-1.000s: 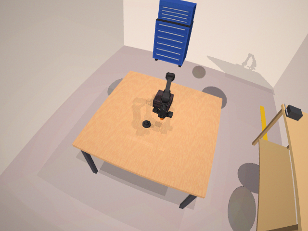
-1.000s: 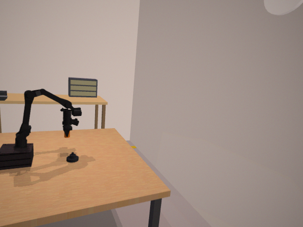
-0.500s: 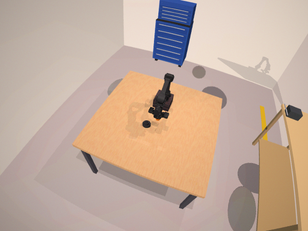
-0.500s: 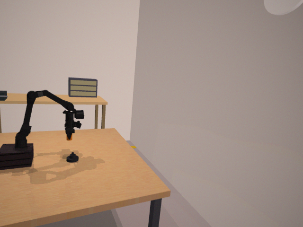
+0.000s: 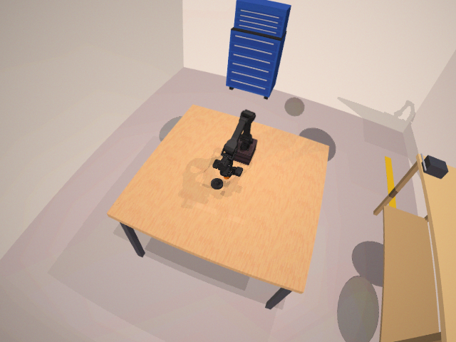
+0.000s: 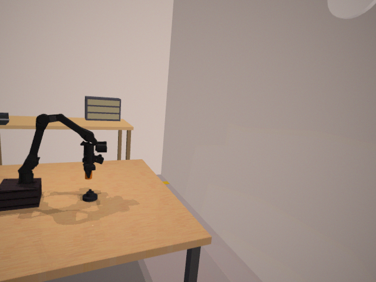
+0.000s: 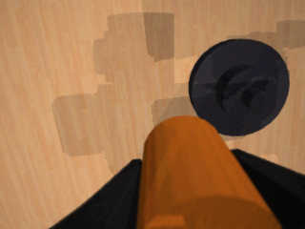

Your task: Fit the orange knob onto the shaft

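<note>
My gripper tip is now 60 mm to the left of the dark round pedestal and 90 mm above it. Also, from my gripper tip: orange knob 20 mm above.
</note>
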